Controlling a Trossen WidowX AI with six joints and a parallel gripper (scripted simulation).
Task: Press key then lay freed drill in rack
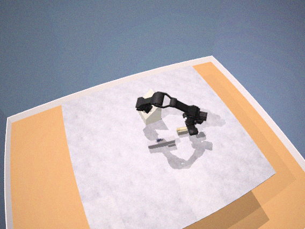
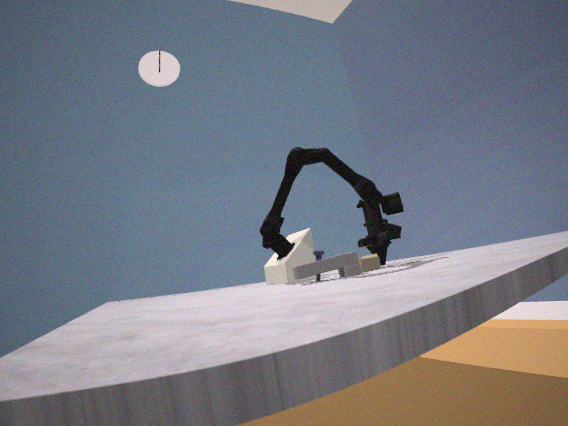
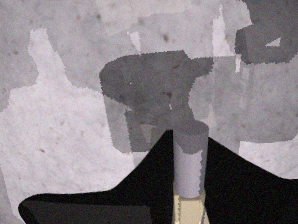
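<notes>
My gripper tip is 4 cm to the left of the drill, 3 cm below it and 1 cm past it. Round my gripper tip: olive-tan rack 5 cm to the right, 2 cm behind, 1 cm above; then holder block 23 cm to the right, 3 cm above, 1 cm behind; then key 25 cm to the right, 4 cm above, 2 cm behind.
</notes>
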